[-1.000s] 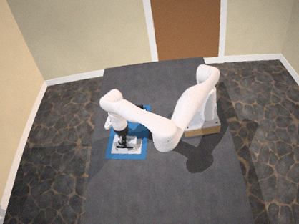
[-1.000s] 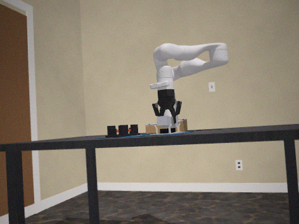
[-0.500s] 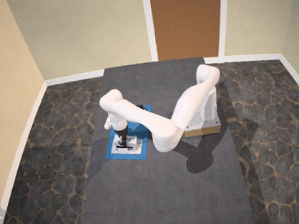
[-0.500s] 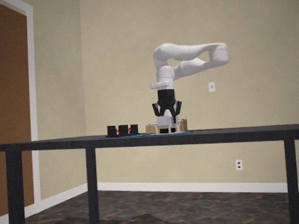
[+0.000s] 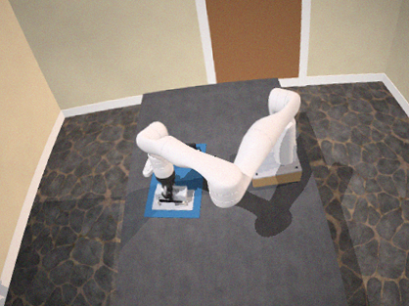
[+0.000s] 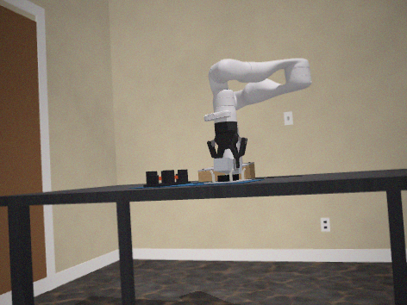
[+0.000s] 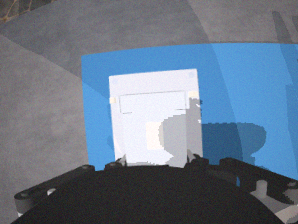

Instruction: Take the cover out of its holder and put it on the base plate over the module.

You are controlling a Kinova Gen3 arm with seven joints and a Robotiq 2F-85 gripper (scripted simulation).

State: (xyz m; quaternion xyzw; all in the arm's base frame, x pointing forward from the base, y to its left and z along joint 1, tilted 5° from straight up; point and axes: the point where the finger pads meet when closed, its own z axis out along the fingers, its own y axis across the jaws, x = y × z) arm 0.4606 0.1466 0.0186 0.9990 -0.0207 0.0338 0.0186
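Right now the white cover is right at my hand.
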